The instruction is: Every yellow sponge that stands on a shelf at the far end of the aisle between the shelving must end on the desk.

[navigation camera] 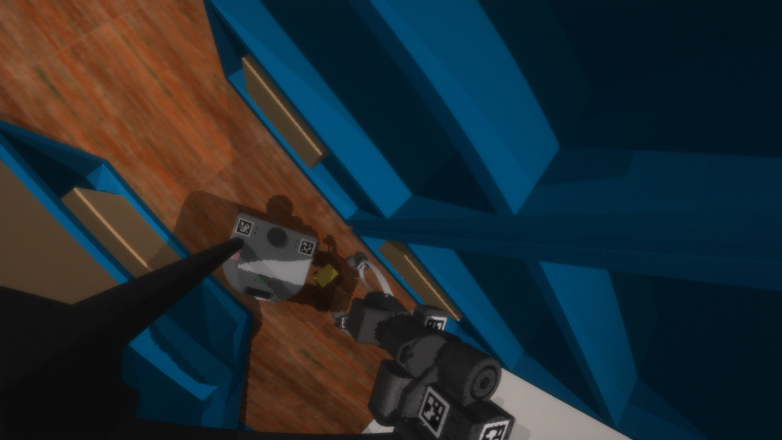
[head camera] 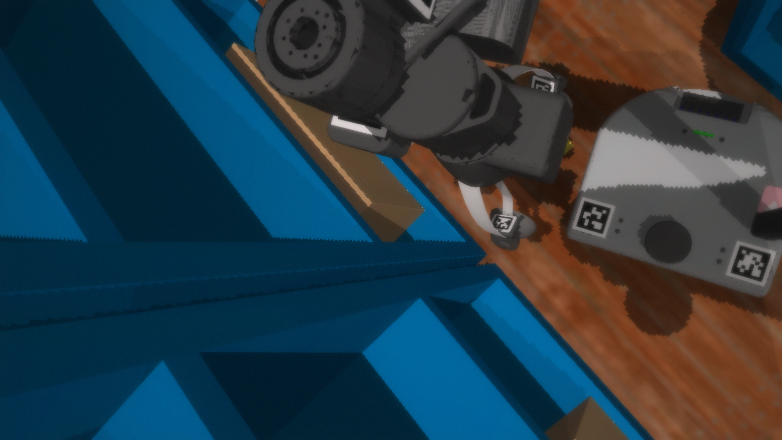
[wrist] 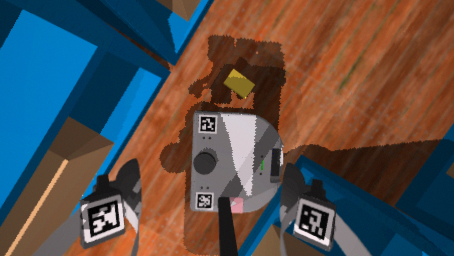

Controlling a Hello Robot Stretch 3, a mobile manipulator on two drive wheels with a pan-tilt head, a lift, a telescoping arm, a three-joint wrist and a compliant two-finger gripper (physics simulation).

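Where they show: gripper, between the fingertips: (navigation camera: 346,287) (wrist: 212,180); robot's base, origin of its link: (navigation camera: 275,235) (head camera: 665,240) (wrist: 207,153).
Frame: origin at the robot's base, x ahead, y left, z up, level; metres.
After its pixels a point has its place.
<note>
A yellow sponge (head camera: 569,145) @[x -0.129, y -0.228, z 0.039 m] (navigation camera: 327,275) @[x -0.105, y -0.280, z 0.046 m] (wrist: 239,84) @[x -0.109, y -0.275, z 0.045 m] lies on the wooden floor close beside my wheeled base, in shadow. In the head camera view the wrist hides most of it. My gripper (head camera: 530,155) @[x -0.022, y -0.138, z 0.764 m] (navigation camera: 349,290) @[x -0.022, y -0.138, z 0.764 m] (wrist: 212,180) @[x -0.022, y -0.138, z 0.764 m] is turned downward over the aisle floor, high above it. Its fingers stand wide apart with nothing between them. In the wrist view the sponge is far below, beyond the fingertips and above the base. No yellow sponge shows on the visible shelf surfaces, and I cannot make out the desk in these views.
My base (head camera: 667,191) @[x -0.080, y -0.026, z 0.160 m] (navigation camera: 278,262) @[x -0.093, y -0.039, z 0.160 m] (wrist: 235,160) @[x -0.099, y -0.013, z 0.160 m] stands between blue shelving (head camera: 180,125) (navigation camera: 464,109) @[x 0.274, y -0.140, z 0.991 m] (wrist: 37,65) @[x 0.260, y -0.242, z 0.534 m] and a lower blue unit (navigation camera: 229,322) @[x -0.414, y 0.083, z 0.076 m]. Brown boxes (head camera: 382,191) (navigation camera: 284,114) @[x 0.422, y 0.131, z 0.324 m] (wrist: 75,155) @[x 0.333, y -0.045, z 0.305 m] sit on low shelves. The dark mast (navigation camera: 164,287) @[x -0.049, y 0.119, z 0.935 m] crosses the navigation view. A pale surface (navigation camera: 541,404) @[x -0.360, y -1.116, z 0.710 m] borders the shelving.
</note>
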